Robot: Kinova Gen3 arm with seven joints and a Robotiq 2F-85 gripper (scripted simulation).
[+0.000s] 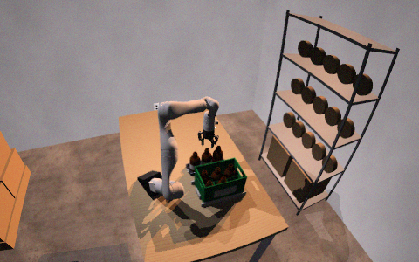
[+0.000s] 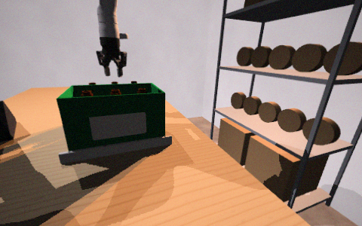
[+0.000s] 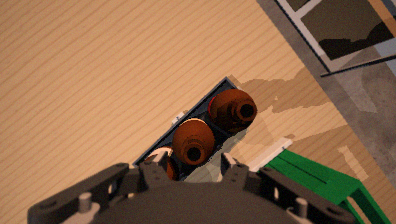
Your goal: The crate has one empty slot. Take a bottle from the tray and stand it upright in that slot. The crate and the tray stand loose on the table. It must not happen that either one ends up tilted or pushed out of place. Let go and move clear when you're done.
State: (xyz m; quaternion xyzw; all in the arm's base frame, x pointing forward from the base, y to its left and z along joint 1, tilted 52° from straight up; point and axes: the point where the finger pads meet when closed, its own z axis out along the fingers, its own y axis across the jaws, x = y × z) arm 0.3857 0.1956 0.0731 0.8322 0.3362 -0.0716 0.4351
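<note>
My hand is 11 cm above the brown bottle. From my hand the other things lie so: green crate (23 cm to the right, 12 cm below, 4 cm behind); dark tray (19 cm below).
</note>
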